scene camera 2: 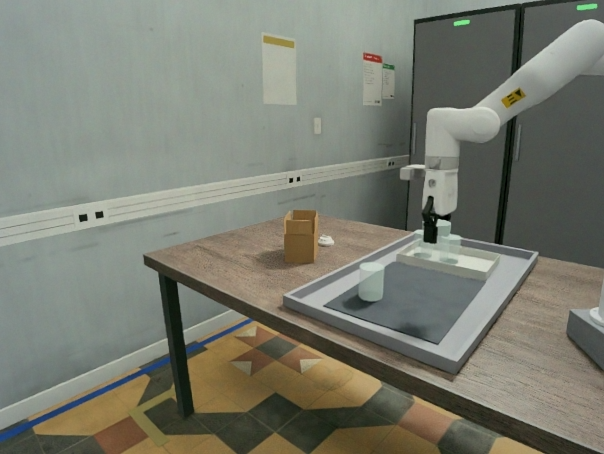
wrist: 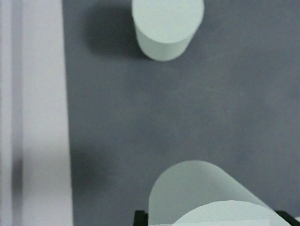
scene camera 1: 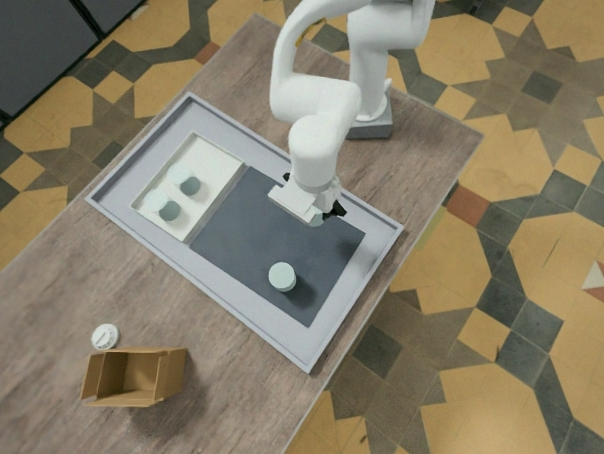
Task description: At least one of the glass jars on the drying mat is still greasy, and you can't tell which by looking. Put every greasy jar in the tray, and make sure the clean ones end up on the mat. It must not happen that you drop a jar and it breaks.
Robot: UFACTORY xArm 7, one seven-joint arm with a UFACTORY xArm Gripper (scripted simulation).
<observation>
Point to a white tray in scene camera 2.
477,264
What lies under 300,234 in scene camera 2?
A cardboard box.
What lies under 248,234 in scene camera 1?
A dark drying mat.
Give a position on a cardboard box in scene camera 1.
At 129,379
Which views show the white tray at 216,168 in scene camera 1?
Scene camera 2 and scene camera 1 only.
</observation>
